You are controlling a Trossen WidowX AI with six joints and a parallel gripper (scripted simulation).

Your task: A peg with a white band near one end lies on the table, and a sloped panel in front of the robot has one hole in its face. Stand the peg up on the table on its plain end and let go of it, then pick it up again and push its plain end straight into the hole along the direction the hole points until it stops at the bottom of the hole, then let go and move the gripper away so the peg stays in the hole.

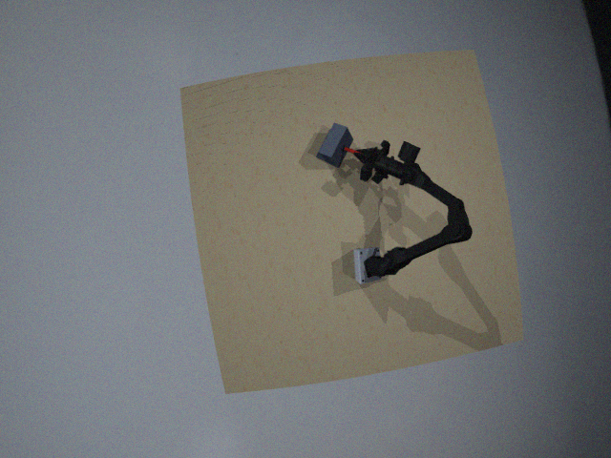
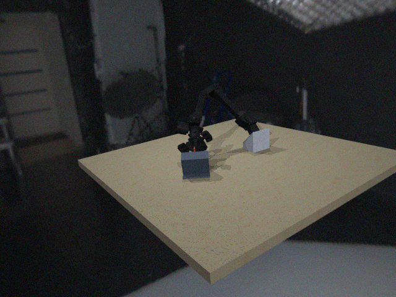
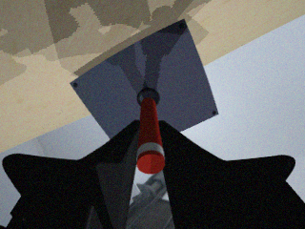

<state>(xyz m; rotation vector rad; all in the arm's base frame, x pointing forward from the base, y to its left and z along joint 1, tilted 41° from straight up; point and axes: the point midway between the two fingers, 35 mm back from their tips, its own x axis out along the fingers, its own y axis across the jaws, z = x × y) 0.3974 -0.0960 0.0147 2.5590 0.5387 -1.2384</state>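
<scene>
Now: the red peg 1 cm behind my gripper tip, 1 cm to the right of it and 1 cm above it. From my gripper tip the other things lie so: sloped panel (5 cm ahead, 5 cm to the left, 3 cm below).
</scene>
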